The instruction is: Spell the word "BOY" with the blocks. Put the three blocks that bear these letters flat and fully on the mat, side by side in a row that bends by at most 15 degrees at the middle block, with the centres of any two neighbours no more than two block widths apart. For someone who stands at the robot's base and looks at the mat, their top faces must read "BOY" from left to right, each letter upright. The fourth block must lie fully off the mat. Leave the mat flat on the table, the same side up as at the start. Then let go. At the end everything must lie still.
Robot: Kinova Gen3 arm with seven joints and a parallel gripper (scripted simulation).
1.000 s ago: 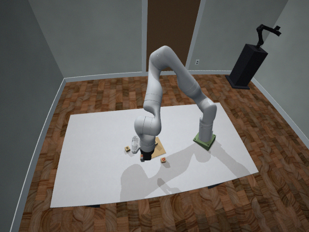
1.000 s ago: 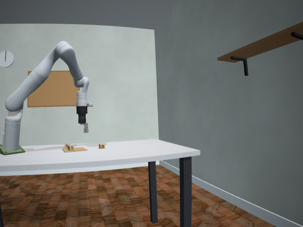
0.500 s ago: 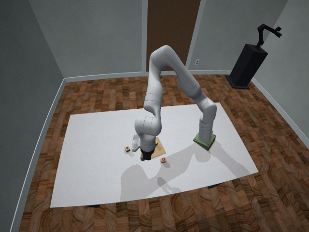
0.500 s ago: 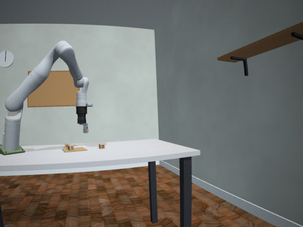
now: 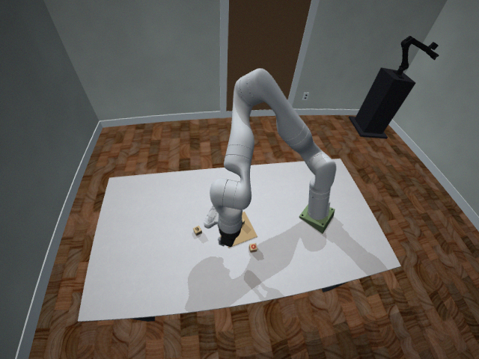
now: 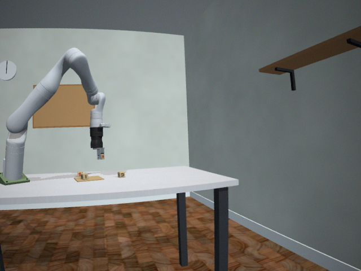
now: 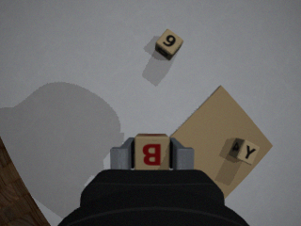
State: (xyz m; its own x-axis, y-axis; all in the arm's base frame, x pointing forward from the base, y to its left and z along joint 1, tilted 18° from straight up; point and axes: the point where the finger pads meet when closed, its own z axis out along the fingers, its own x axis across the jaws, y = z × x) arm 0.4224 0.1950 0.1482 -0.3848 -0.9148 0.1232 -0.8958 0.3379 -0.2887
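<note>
The tan mat is 6 cm behind my hand, 10 cm to the right of it and 11 cm below it. The rest, counted from my hand: Y block 8 cm behind, 12 cm to the right, 9 cm below; then O block 13 cm behind, 10 cm below; then B block right at my hand.
</note>
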